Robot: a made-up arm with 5 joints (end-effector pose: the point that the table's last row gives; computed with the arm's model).
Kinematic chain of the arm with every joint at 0, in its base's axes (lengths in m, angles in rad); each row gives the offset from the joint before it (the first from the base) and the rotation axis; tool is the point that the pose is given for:
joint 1: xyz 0 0 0.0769 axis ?
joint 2: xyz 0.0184 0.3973 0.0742 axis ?
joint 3: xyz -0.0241 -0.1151 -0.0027 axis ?
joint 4: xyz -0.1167 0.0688 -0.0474 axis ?
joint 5: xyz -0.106 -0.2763 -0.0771 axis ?
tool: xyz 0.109 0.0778 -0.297
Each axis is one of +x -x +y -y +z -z.
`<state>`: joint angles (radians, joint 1 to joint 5).
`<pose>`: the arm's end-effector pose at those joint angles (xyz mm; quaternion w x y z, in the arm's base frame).
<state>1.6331 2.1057 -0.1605 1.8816 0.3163</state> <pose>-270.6 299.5 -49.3 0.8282 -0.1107 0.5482 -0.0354</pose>
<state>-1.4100 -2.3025 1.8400 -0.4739 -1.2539</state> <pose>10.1 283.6 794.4 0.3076 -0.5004 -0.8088 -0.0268</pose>
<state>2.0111 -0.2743 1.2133 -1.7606 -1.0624</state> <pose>-330.9 22.2 413.6 0.5054 -0.5204 0.5881 -0.3576</pose>
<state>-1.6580 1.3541 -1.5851 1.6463 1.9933</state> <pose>-256.9 304.2 -127.2 0.8625 -0.0666 0.4930 -0.0924</pose>
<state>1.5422 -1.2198 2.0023 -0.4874 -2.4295</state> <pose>-8.5 -180.6 143.1 0.3777 -0.5828 0.7167 -0.0632</pose>
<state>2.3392 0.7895 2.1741 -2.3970 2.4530</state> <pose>20.5 525.7 393.0 0.0467 -0.1360 0.6357 -0.7584</pose>
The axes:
joint 1: +y
joint 2: -z
joint 3: -x
joint 4: +z
joint 5: -y

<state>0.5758 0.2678 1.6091 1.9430 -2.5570</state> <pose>291.1 307.9 202.7 0.6418 0.6082 -0.4669 -0.0120</pose>
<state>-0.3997 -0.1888 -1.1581 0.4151 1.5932</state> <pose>125.8 298.7 167.2 0.3823 0.5896 -0.7045 -0.0997</pose>
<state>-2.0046 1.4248 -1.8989 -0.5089 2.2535</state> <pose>183.4 553.3 -79.6 0.4800 -0.6642 0.0900 0.5660</pose>
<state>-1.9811 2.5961 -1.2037 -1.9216 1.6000</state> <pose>-145.2 705.5 329.5 0.0687 -0.6452 -0.5517 0.5240</pose>
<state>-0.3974 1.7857 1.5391 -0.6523 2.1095</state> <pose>-30.1 580.0 303.6 0.4321 -0.8940 -0.1186 0.0015</pose>
